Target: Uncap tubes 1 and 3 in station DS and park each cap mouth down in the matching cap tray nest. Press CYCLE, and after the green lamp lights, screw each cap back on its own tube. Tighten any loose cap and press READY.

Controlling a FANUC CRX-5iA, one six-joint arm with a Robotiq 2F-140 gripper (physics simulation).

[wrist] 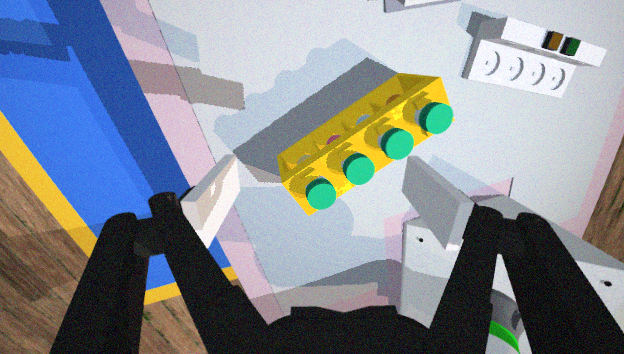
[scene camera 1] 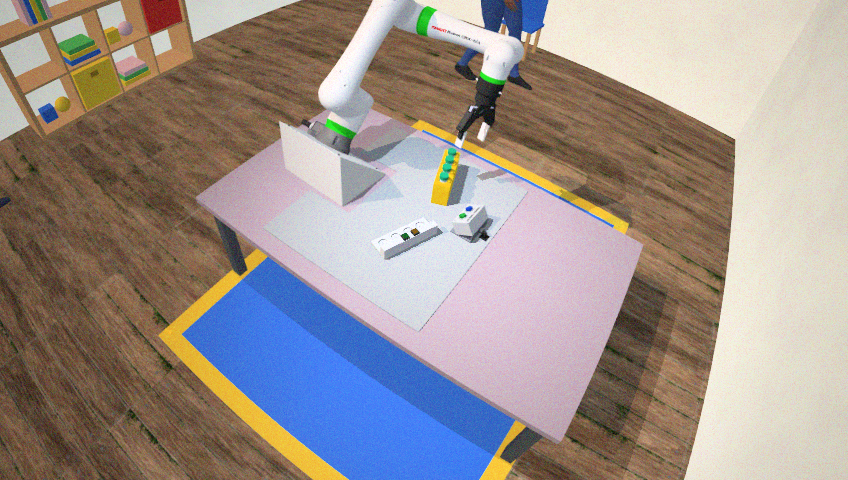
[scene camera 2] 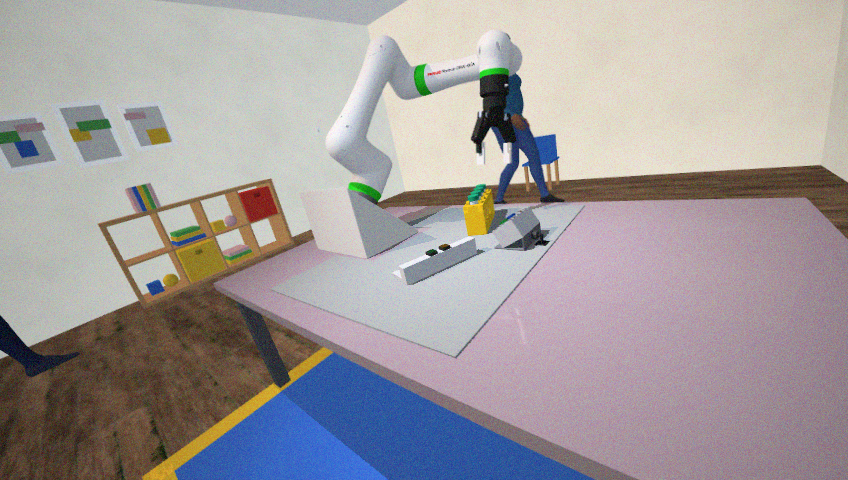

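Where they show: gripper, fingertip midpoint: (wrist: 321,173) (scene camera 1: 469,142) (scene camera 2: 494,163); arm's base, origin of the base link: (scene camera 1: 331,146).
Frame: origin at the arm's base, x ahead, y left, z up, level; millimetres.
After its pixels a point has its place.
The yellow tube rack (scene camera 1: 440,195) {x 438, y 138, z -66 mm} (scene camera 2: 477,221) {x 444, y 141, z -68 mm} (wrist: 302,202) {x 336, y 328, z -18 mm} stands upright on the grey mat. Several green caps sit on its tubes in a row; the end ones are the cap (wrist: 321,194) {x 358, y 307, z 8 mm} nearest me and the far cap (wrist: 436,118) {x 424, y 171, z 8 mm}. Tube numbers and cap tightness cannot be read. My gripper (scene camera 1: 471,137) {x 418, y 317, z 76 mm} (scene camera 2: 493,155) {x 418, y 317, z 76 mm} (wrist: 321,173) {x 418, y 317, z 76 mm} is wide open and empty, above the rack near its back end. The white cap tray (scene camera 1: 389,246) {x 468, y -172, z -68 mm} (scene camera 2: 440,263) {x 494, y -98, z -95 mm} (wrist: 522,86) {x 420, y -77, z -102 mm} shows empty nests in the wrist view. Its green lamp (scene camera 1: 405,236) {x 482, y -108, z -59 mm} (wrist: 570,46) {x 480, y -99, z -60 mm} and amber lamp (scene camera 1: 414,231) {x 489, y -70, z -59 mm} (wrist: 553,40) {x 490, y -62, z -59 mm} look dark.
The button box (scene camera 1: 469,223) {x 613, y 70, z -33 mm} (scene camera 2: 518,230) {x 627, y 66, z -58 mm} stands right of the tray, with a green button (scene camera 1: 462,215) {x 569, y 92, z -43 mm} and a blue button (scene camera 1: 468,208) {x 563, y 136, z -44 mm}. The white robot pedestal (scene camera 1: 315,169) {x 51, y -126, z -12 mm} (scene camera 2: 333,228) {x 32, y -127, z -19 mm} stands left of the rack. A person (scene camera 1: 499,17) (scene camera 2: 516,136) is behind the table.
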